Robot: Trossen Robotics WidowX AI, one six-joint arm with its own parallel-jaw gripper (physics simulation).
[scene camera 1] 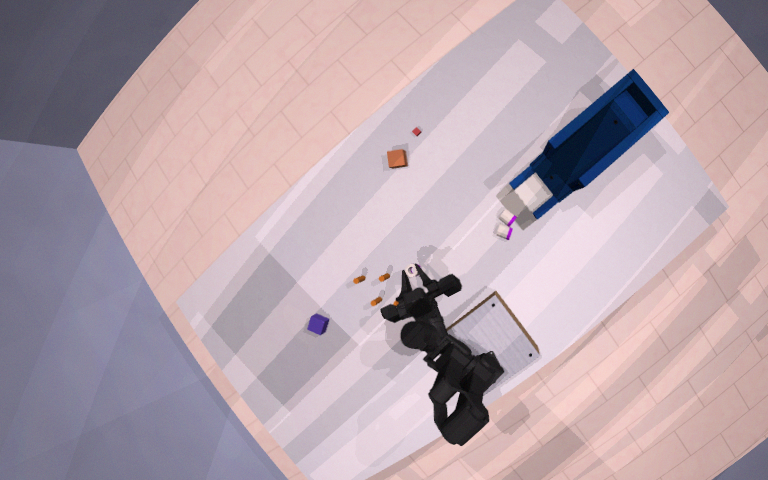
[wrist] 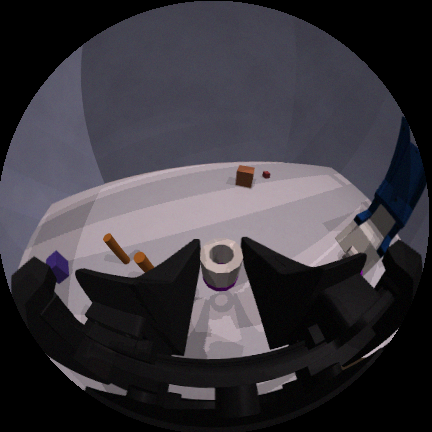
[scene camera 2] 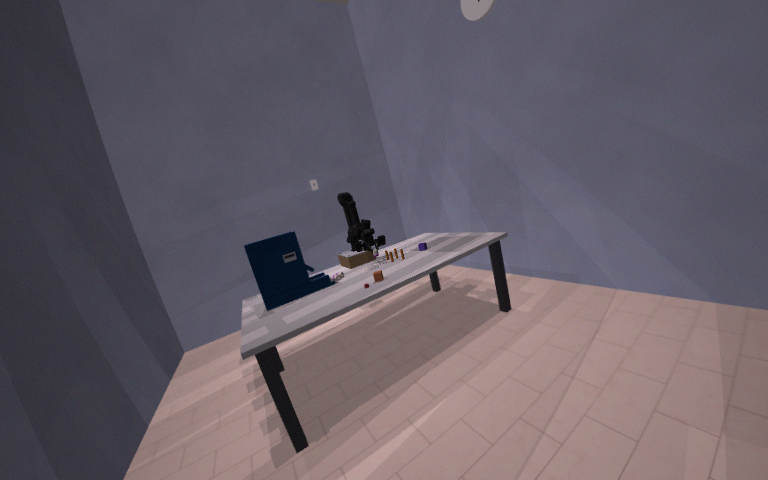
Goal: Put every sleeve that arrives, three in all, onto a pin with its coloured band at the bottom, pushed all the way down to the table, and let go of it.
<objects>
same spot on blue dispenser: point(wrist: 392, 204) = point(scene camera 1: 547, 181)
</objects>
